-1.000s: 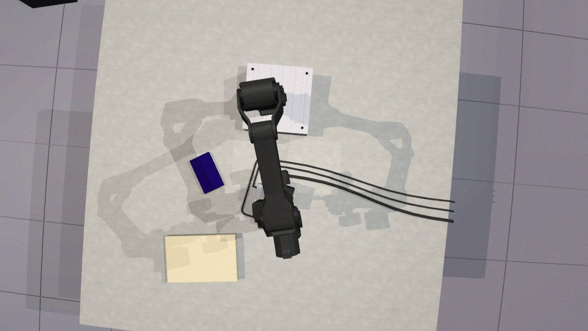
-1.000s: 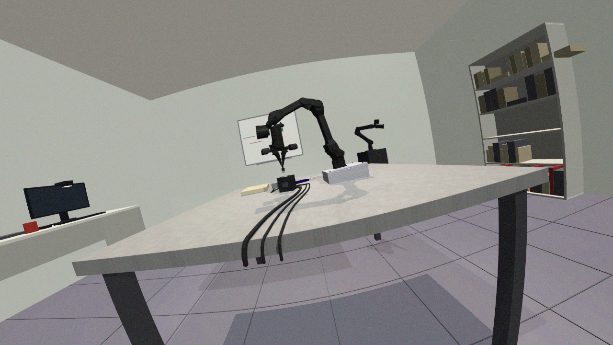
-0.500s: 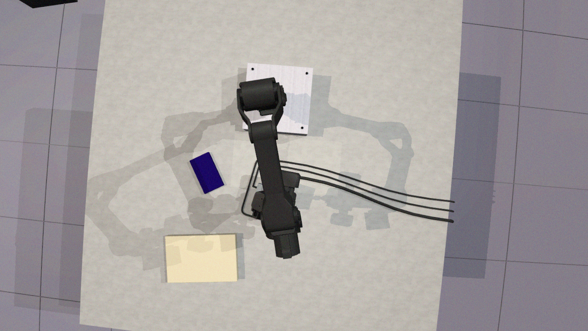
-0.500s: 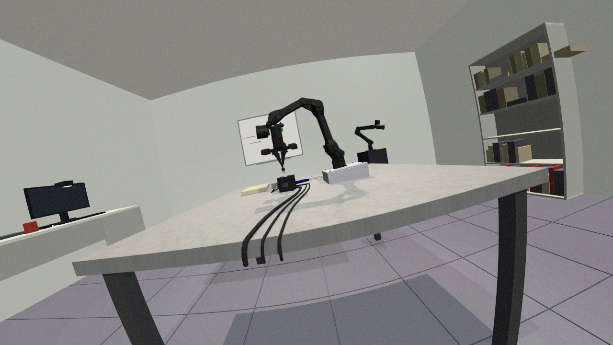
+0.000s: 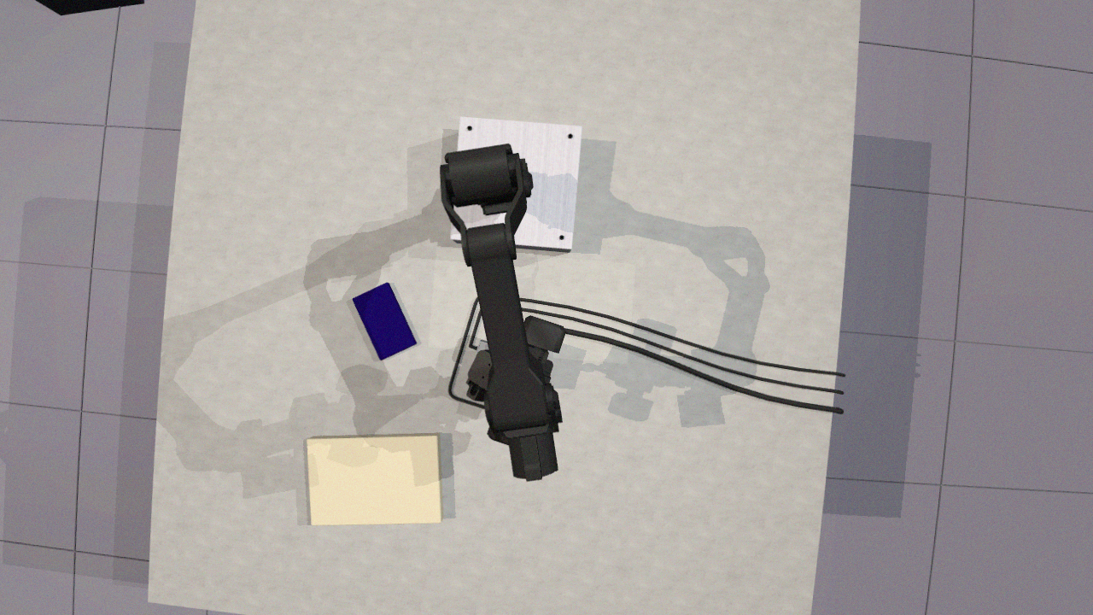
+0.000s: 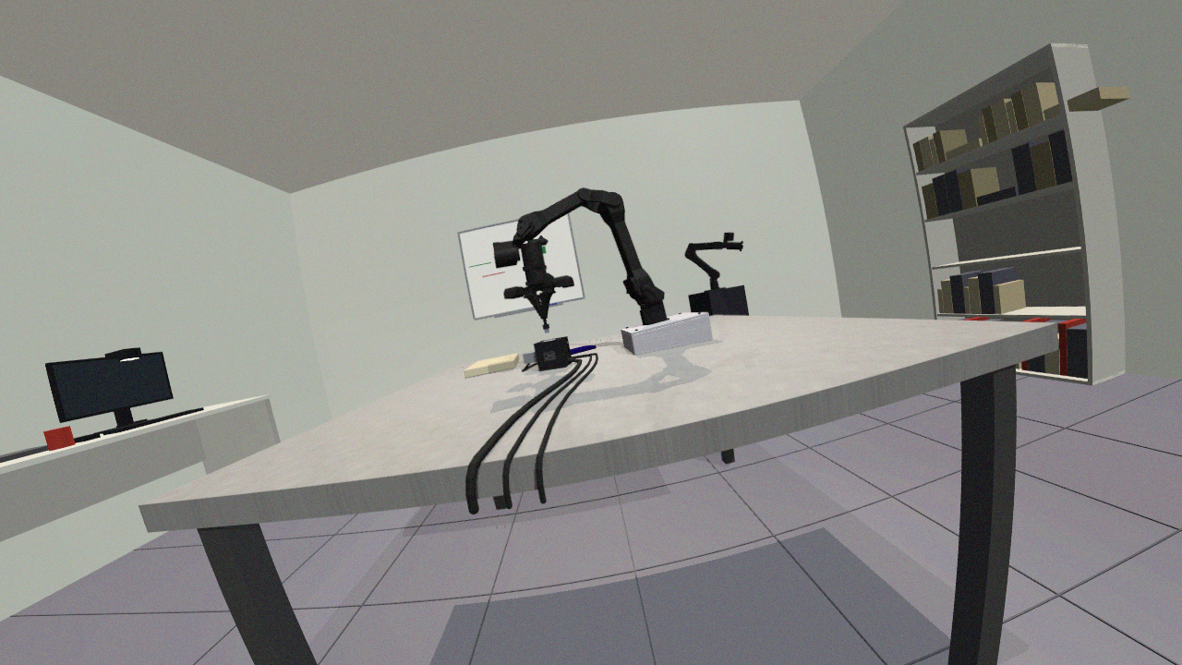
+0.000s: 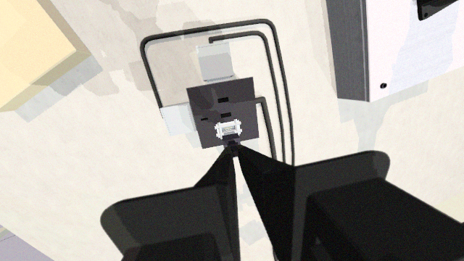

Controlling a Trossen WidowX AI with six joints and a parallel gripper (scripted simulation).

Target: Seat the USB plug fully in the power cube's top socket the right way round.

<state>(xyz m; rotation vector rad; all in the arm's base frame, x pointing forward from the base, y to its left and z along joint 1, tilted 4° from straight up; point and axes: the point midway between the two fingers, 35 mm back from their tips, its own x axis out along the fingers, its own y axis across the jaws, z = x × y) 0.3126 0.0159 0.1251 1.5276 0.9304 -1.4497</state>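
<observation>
My gripper tip is 2 cm above the USB plug. Also, from my gripper tip: USB socket: 7 cm below; flat blue object: 27 cm to the right, 13 cm below, 11 cm behind; pad: 31 cm to the right, 19 cm ahead, 12 cm below.
</observation>
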